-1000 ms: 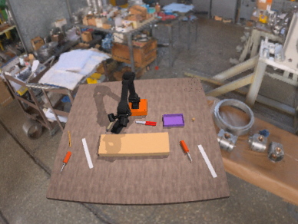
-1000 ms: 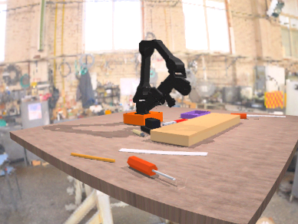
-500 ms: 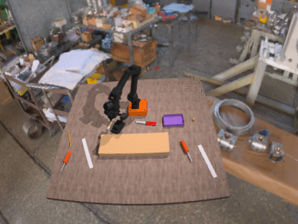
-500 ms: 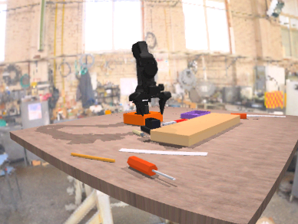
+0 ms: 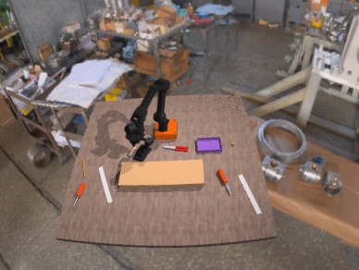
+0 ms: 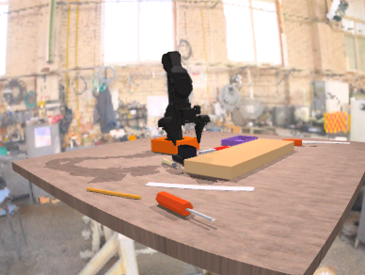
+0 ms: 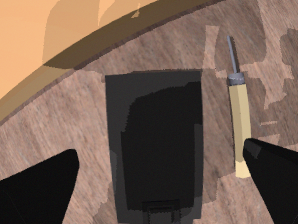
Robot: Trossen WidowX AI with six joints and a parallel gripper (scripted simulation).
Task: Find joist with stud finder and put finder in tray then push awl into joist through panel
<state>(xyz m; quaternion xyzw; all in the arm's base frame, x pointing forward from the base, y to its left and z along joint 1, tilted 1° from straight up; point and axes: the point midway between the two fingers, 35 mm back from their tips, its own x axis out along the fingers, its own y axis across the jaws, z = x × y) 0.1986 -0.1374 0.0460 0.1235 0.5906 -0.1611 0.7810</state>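
Now: gripper tip 2 cm past the black stud finder, 2 cm above it and 1 cm to the right of it. Round my gripper tip: purple tray 46 cm to the left, 7 cm behind, 5 cm below; awl 8 cm to the right, 6 cm below; yellow pencil 41 cm to the right, 11 cm ahead, 6 cm below.
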